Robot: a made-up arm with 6 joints. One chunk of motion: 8 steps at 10 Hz.
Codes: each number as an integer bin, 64 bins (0 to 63) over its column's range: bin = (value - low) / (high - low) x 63, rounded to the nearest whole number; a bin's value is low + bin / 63 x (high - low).
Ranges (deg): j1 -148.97..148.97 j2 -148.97..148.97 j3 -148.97..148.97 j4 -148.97..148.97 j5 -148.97..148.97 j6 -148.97..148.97
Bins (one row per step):
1: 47 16 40 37 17 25
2: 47 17 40 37 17 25
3: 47 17 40 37 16 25
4: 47 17 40 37 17 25
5: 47 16 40 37 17 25
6: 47 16 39 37 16 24
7: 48 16 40 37 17 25
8: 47 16 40 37 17 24
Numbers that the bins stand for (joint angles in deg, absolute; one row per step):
1: 73.30 -73.30 40.20 26.01 -68.57 -30.74
2: 73.30 -68.57 40.20 26.01 -68.57 -30.74
3: 73.30 -68.57 40.20 26.01 -73.30 -30.74
4: 73.30 -68.57 40.20 26.01 -68.57 -30.74
5: 73.30 -73.30 40.20 26.01 -68.57 -30.74
6: 73.30 -73.30 35.47 26.01 -73.30 -35.47
7: 78.03 -73.30 40.20 26.01 -68.57 -30.74
8: 73.30 -73.30 40.20 26.01 -68.57 -35.47

